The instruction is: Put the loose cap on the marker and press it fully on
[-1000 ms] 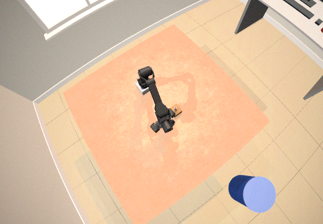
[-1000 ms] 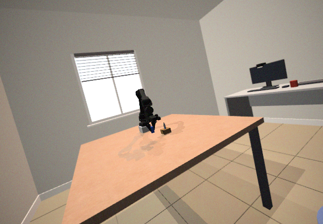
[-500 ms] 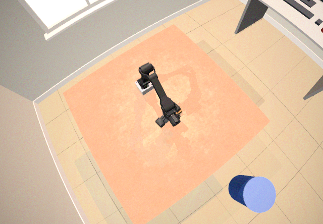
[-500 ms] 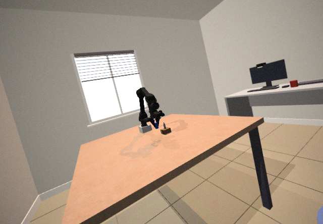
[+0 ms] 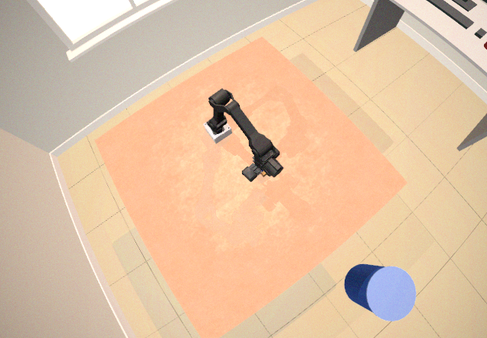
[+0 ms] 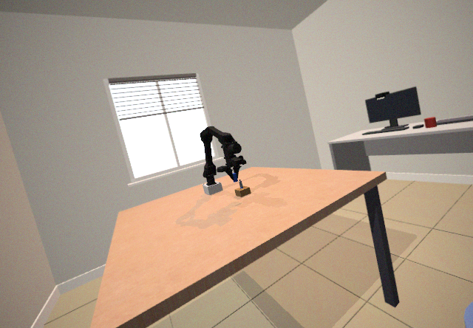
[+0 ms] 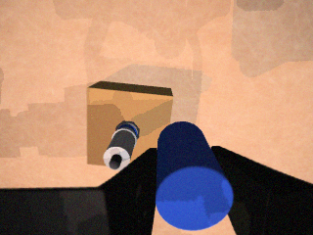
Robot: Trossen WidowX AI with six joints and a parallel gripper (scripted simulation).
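The holder block lies 9 cm below my gripper tip, 4 cm to the left of it and 2 cm behind it. Round my gripper tip: blue cap (1 cm above).
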